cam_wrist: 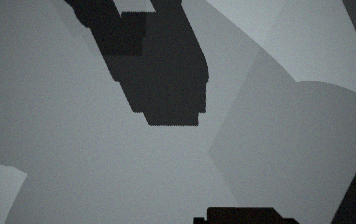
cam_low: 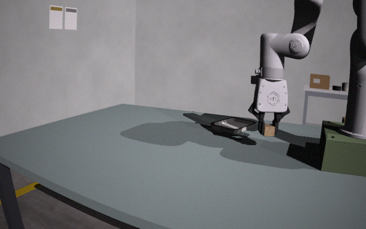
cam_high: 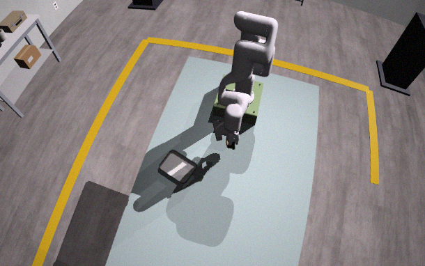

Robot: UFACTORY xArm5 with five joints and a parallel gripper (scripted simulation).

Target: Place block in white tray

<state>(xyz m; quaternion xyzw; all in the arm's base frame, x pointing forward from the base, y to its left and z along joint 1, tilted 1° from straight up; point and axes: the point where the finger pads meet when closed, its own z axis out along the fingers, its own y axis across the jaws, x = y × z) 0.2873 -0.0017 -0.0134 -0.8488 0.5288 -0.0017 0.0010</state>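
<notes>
Right now my hand is 18 cm short of the white tray, 22 cm to the left of it and 6 cm above it. Also, from my hand: tan wooden block: 1 cm below.
</notes>
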